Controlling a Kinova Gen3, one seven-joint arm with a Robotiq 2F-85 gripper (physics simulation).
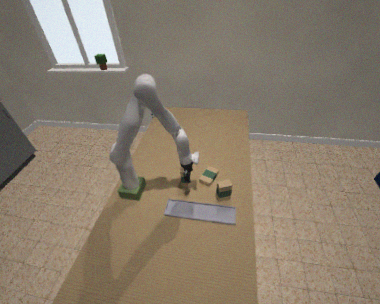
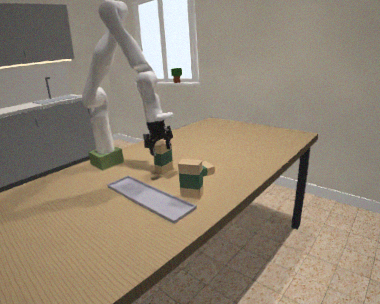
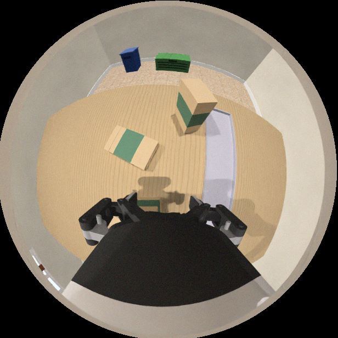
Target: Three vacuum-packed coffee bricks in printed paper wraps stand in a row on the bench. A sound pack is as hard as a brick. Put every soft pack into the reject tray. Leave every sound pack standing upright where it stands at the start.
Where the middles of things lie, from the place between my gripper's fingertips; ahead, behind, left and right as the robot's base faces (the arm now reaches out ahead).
Now: the grey reject tray point(image 2: 164, 204) 9 cm ahead of my hand, 16 cm to the right of it and 13 cm below it.
